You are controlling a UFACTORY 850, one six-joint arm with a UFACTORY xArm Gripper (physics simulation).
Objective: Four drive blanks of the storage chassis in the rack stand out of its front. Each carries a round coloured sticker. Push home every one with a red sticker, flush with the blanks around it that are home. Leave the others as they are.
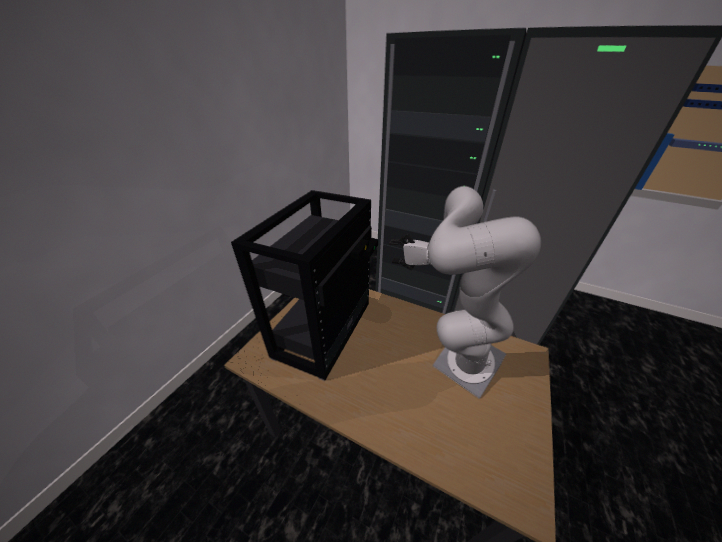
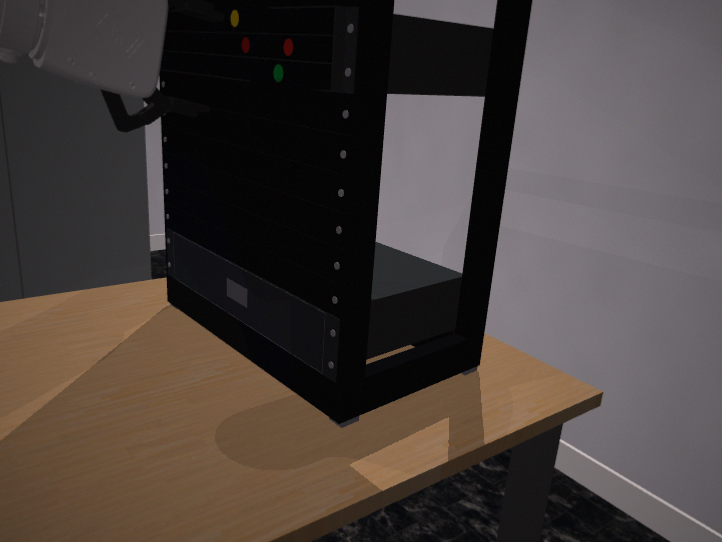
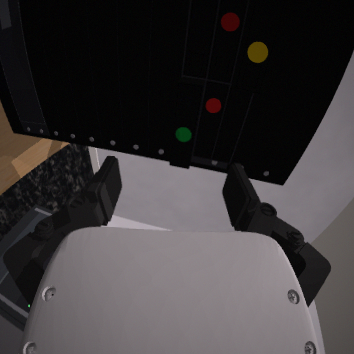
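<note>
The black rack (image 1: 254, 298) (image 2: 362, 233) holds the storage chassis (image 2: 342, 52) high in its front. A yellow sticker (image 2: 234, 18) (image 3: 257, 52) sits in the upper row. Two red stickers, one (image 2: 288, 47) (image 3: 213, 105) nearer the rack's right edge and one (image 2: 245, 44) (image 3: 230, 22) further left, share the row below. A green sticker (image 2: 278, 72) (image 3: 183, 134) is lowest; its blank juts out past its neighbours. Dark blank edges hide how far the red ones stand out. My gripper (image 1: 394, 252) (image 2: 214, 62) (image 3: 173, 173) is open and empty, before the chassis front, apart from it.
The rack stands on the wooden table (image 1: 408, 408) (image 2: 116, 408), as does the arm's base (image 1: 473, 367). A tall server cabinet (image 1: 381, 163) stands behind. A lower unit (image 2: 279, 315) fills the bottom of the rack. A wall (image 1: 174, 116) lies behind the rack.
</note>
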